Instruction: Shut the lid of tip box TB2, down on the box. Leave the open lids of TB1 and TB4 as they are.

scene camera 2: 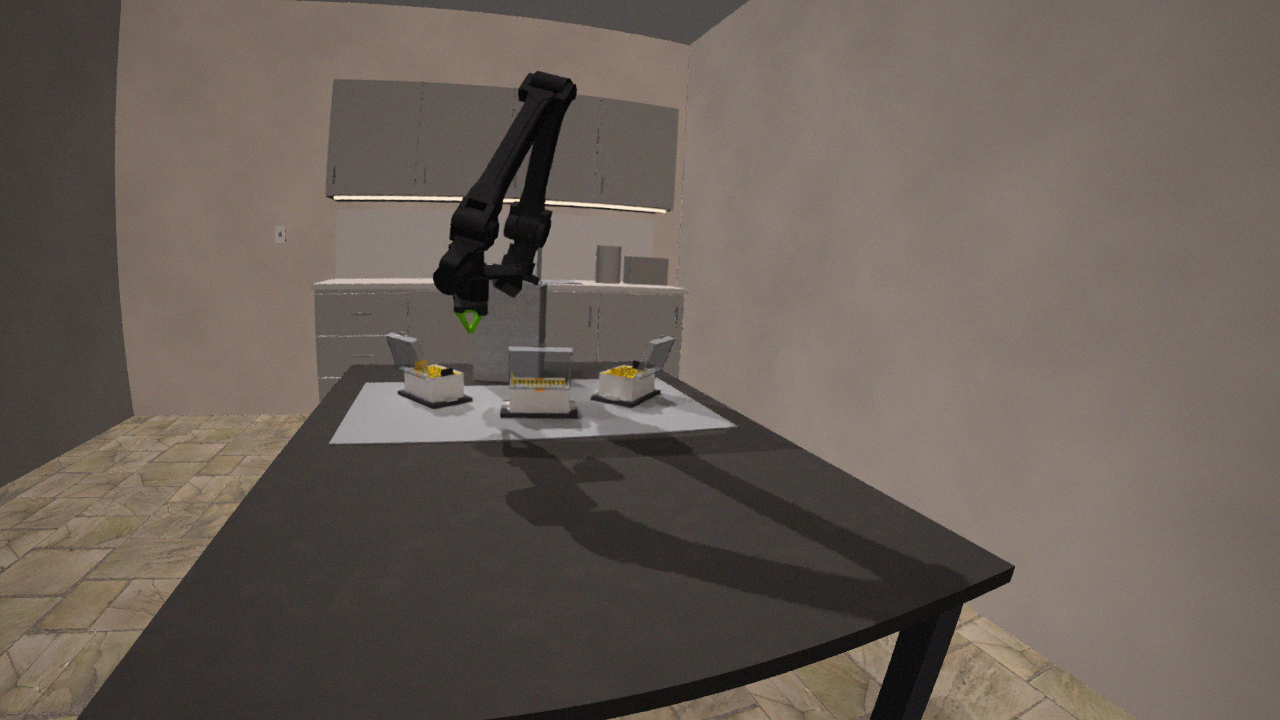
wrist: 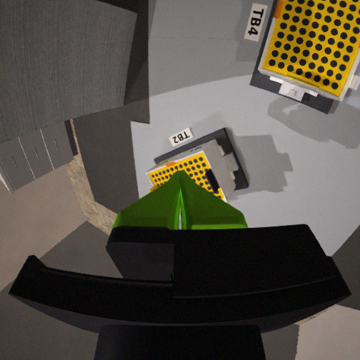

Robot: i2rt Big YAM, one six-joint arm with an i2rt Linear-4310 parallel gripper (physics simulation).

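Frame: origin at the arm's base, x ahead, y left, z up, level; centimetres.
Where they show: gripper, between the fingertips: (scene camera 2: pixel 470 332).
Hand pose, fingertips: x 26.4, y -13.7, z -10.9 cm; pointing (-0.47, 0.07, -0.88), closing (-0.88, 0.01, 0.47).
Note:
After its pixels a point has its place.
Tip box TB2 (scene camera 2: pixel 435 385) @[x 28.7, y -21.5, z -21.7 cm] (wrist: pixel 196 163) stands at the left of the mat in the scene view, with a yellow tip rack and a black piece on it. Its clear lid (scene camera 2: pixel 404 350) @[x 27.1, y -28.0, z -14.4 cm] is open and leans outward to the left; in the wrist view the lid does not show clearly behind the fingers. My gripper (scene camera 2: pixel 470 332) @[x 26.4, y -13.7, z -10.9 cm] (wrist: pixel 179 176) is shut and empty, with green fingers pointing down. It hangs above and a little right of TB2 in the scene view. TB4 (scene camera 2: pixel 538 400) @[x 39.6, y -1.3, z -22.7 cm] (wrist: pixel 312 50) is the middle box; its lid (scene camera 2: pixel 540 360) @[x 43.6, y -2.0, z -13.9 cm] stands open.
The right-hand box, apparently TB1 (scene camera 2: pixel 625 385) @[x 33.4, y 19.6, z -21.9 cm], has its lid (scene camera 2: pixel 660 353) @[x 33.5, y 27.5, z -14.9 cm] open, leaning right. The boxes stand on black bases on a pale mat (scene camera 2: pixel 384 425) @[x 41.1, y -32.0, z -26.1 cm] (wrist: pixel 315 155) on the dark table (scene camera 2: pixel 402 555) @[x 87.9, y -27.8, z -26.4 cm]. A grey upright panel (scene camera 2: pixel 505 331) @[x 7.6, y -3.1, z -13.5 cm] is behind the boxes.

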